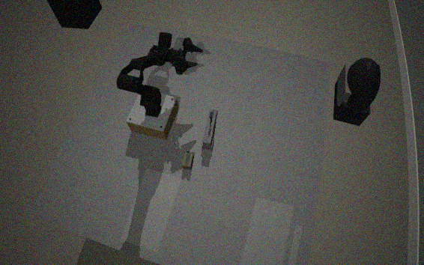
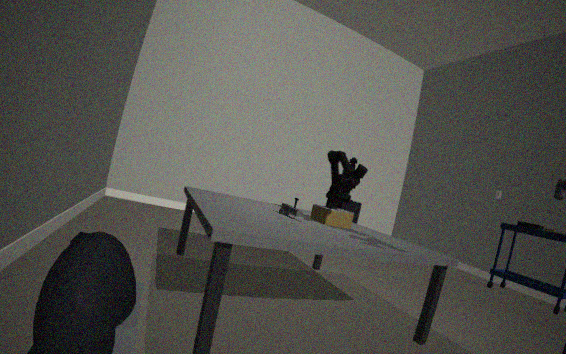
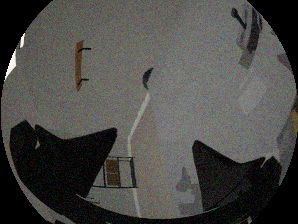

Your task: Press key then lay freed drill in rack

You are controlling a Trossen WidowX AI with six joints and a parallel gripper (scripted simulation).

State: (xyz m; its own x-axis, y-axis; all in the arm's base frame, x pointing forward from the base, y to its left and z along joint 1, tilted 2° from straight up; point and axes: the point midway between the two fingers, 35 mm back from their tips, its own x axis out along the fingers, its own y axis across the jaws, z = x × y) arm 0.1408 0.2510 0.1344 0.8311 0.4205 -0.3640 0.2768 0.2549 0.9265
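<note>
Right now my gripper tip is 300 mm to the left of the drill, 170 mm above it and 110 mm short of it. Round my gripper tip: rack 450 mm to the right, 200 mm below, 40 mm ahead; then grey fixture 280 mm to the right, 180 mm below, 110 mm ahead.
</note>
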